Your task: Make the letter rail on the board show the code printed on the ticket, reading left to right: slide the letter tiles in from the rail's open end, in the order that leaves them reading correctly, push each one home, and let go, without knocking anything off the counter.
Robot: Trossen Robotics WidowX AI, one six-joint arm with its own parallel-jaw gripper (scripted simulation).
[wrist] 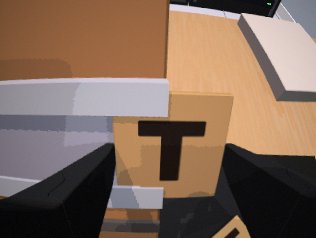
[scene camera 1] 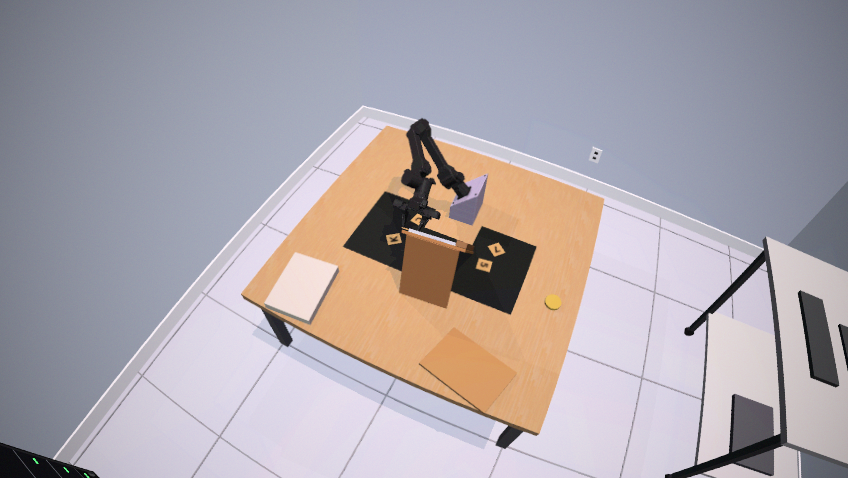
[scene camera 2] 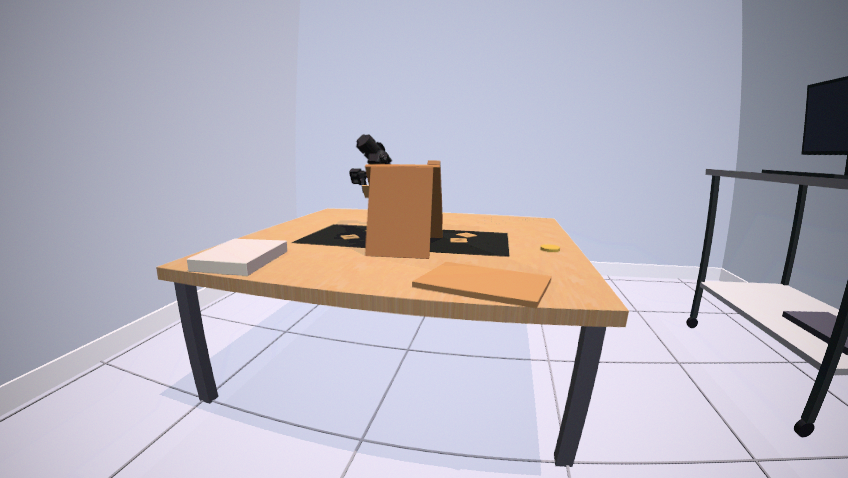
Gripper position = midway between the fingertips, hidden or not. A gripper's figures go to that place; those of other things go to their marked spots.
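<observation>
I see a white slab (scene camera 1: 300, 290) at 1720 mm from the lens, while my gripper (scene camera 1: 410, 230) is 1660 mm from the lens. A brown board (scene camera 1: 429, 263) sits 1560 mm from the lens, and a thin panel (scene camera 1: 478, 377) is 1540 mm from the lens. As for the white slab and the thin panel, their marked spots are 770 mm apart.
</observation>
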